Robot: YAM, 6 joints.
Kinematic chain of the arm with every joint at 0, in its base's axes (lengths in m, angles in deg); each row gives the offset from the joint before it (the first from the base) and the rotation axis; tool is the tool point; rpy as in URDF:
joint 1: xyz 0 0 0.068 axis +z
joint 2: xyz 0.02 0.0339 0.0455 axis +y
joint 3: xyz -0.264 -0.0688 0 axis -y
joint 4: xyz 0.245 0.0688 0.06 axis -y
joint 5: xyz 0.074 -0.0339 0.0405 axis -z
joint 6: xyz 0.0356 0 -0.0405 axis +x
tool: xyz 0 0 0 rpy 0 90 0
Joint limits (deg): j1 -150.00..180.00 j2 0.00..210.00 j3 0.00..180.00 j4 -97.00..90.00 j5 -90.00..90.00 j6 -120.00..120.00
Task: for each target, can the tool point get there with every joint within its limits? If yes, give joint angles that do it. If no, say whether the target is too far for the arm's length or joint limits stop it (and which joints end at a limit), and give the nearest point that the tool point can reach.
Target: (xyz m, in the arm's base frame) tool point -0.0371 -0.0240 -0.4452
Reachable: no: joint limits stop it (at a limit: joint 2) | nearest point -0.0775 -0.0501 -0.3448 | short by 0.111 m
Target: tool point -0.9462 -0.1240 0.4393
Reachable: no: too far | nearest point -0.6088 -0.0107 0.3206 | short by 0.375 m
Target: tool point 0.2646 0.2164 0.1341
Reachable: yes | joints 35.36 108.81 37.83 61.12 -41.04 -82.34
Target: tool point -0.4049 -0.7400 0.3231
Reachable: no: too far | nearest point -0.3007 -0.5496 0.2679 | short by 0.224 m
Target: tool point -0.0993 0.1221 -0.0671
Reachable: yes | joints 120.70 168.93 59.65 -82.01 -40.35 -71.54
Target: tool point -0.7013 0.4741 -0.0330
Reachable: no: too far | nearest point -0.5271 0.3563 0.0043 | short by 0.214 m
